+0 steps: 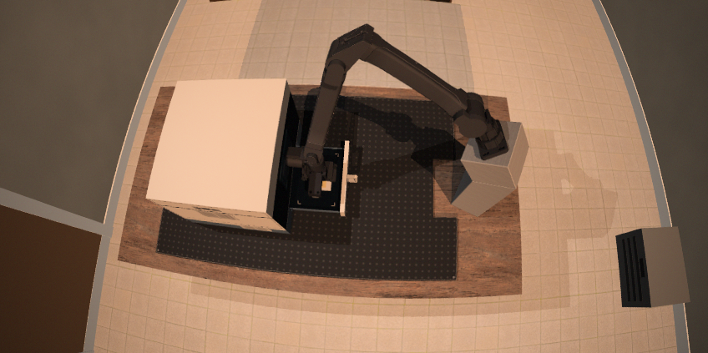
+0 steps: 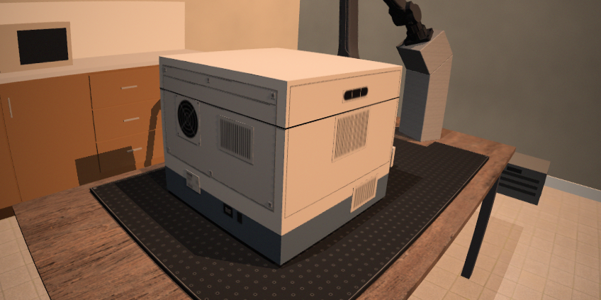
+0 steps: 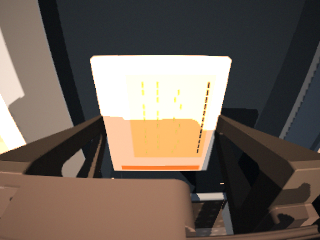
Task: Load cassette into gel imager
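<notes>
Right now the finished cassette is 10 mm to the right of my hand and 10 mm below it.
</notes>
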